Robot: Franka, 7 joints.
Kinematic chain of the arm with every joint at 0, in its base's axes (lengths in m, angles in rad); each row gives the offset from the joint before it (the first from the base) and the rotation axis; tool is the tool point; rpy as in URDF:
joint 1: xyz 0 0 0.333 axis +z
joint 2: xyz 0 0 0 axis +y
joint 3: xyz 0 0 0.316 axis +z
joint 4: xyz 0.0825 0 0 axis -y
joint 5: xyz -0.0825 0 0.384 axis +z
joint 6: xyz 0 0 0 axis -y
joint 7: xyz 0.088 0 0 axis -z
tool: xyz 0 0 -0.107 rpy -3.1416 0 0
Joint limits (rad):
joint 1: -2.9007..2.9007
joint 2: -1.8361..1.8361
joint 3: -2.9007..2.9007
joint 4: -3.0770..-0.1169
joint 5: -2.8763..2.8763
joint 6: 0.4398..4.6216
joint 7: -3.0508..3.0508
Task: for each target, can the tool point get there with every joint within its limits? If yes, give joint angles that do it. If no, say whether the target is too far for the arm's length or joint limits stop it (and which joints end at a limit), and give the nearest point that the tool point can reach.
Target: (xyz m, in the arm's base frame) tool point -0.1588 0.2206 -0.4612
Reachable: no: joint limits stop it (at a limit: joint 2) | nearest point -0.1599 0.2221 -0.3607 | short by 0.101 m
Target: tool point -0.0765 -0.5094 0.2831
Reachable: yes | joints -0.0142 -0.7633 -1.7609 -2.3809 -0.5351 2.6447 -0.5826
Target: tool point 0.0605 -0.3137 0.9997
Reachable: yes | joints 0.8179 -0.7558 -1.0096 -1.0241 -1.4801 3.7818 -1.8805
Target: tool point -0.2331 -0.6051 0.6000
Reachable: yes | joints -1.6221 0.5745 -0.2296 -0.9394 2.1845 3.8609 -2.3252
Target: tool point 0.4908 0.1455 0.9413
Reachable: yes | joints 1.1070 0.7753 -1.8349 -0.7772 2.2550 3.1924 2.5016
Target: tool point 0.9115 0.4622 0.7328
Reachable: no: too far | nearest point 0.7126 0.3613 0.6455 | short by 0.240 m
